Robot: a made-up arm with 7 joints. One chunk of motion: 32 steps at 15 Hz.
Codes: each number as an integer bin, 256 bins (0 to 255) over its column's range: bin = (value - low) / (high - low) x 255, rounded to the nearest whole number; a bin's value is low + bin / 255 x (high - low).
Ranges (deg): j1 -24..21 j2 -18..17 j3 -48..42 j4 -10..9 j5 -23..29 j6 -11..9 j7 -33..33
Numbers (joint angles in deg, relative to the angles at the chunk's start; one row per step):
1: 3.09 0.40 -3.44 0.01 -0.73 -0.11 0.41
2: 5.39 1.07 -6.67 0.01 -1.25 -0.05 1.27
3: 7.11 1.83 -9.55 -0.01 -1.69 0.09 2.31
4: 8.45 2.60 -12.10 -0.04 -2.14 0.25 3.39
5: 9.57 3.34 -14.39 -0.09 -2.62 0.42 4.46
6: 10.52 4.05 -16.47 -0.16 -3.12 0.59 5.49
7: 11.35 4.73 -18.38 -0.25 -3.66 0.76 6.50
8: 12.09 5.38 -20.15 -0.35 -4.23 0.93 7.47
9: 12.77 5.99 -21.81 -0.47 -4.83 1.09 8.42
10: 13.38 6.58 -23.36 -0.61 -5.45 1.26 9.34
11: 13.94 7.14 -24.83 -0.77 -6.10 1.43 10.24
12: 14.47 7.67 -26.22 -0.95 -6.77 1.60 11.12
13: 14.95 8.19 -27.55 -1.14 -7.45 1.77 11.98
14: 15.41 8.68 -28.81 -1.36 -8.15 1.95 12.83
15: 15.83 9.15 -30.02 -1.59 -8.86 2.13 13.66
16: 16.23 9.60 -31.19 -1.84 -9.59 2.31 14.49
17: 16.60 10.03 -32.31 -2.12 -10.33 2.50 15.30
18: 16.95 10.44 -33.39 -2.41 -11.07 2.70 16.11
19: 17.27 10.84 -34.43 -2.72 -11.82 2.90 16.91
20: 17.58 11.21 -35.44 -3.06 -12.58 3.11 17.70
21: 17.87 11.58 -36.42 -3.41 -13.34 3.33 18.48
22: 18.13 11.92 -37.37 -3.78 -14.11 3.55 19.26
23: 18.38 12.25 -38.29 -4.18 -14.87 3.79 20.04
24: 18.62 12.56 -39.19 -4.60 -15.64 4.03 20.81
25: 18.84 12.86 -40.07 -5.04 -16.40 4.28 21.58
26: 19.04 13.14 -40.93 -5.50 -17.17 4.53 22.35
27: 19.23 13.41 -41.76 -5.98 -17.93 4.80 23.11
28: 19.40 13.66 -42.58 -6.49 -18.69 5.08 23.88
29: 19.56 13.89 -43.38 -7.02 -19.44 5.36 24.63
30: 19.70 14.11 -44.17 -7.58 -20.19 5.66 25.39
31: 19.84 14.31 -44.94 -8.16 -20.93 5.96 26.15
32: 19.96 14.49 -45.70 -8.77 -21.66 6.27 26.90
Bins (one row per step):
1: 154 134 126 134 109 139 129
2: 167 139 117 134 107 140 132
3: 176 144 109 134 105 141 136
4: 184 150 102 134 102 143 141
5: 190 155 95 133 100 146 145
6: 196 161 89 132 97 148 149
7: 200 166 84 131 95 150 153
8: 205 170 79 130 92 152 156
9: 208 175 74 128 89 154 160
10: 212 179 70 126 86 156 164
11: 215 183 66 124 83 158 167
12: 218 187 62 121 80 161 170
13: 221 191 58 119 76 163 174
14: 223 194 54 116 73 165 177
15: 226 198 51 113 69 167 180
16: 228 201 48 110 66 170 183
17: 230 204 44 106 62 172 187
18: 232 207 41 102 59 175 190
19: 234 210 38 98 55 177 193
20: 236 213 36 93 51 180 196
21: 237 216 33 88 47 183 199
22: 239 218 30 83 44 186 202
23: 240 220 28 78 40 189 205
24: 242 223 25 72 36 192 208
25: 243 225 22 67 32 195 211
26: 244 227 20 60 29 198 214
27: 245 229 18 54 25 201 217
28: 246 231 15 47 21 205 220
29: 247 232 13 40 17 209 223
30: 248 234 11 32 14 212 226
31: 248 235 9 25 10 216 229
32: 249 237 7 17 7 220 231

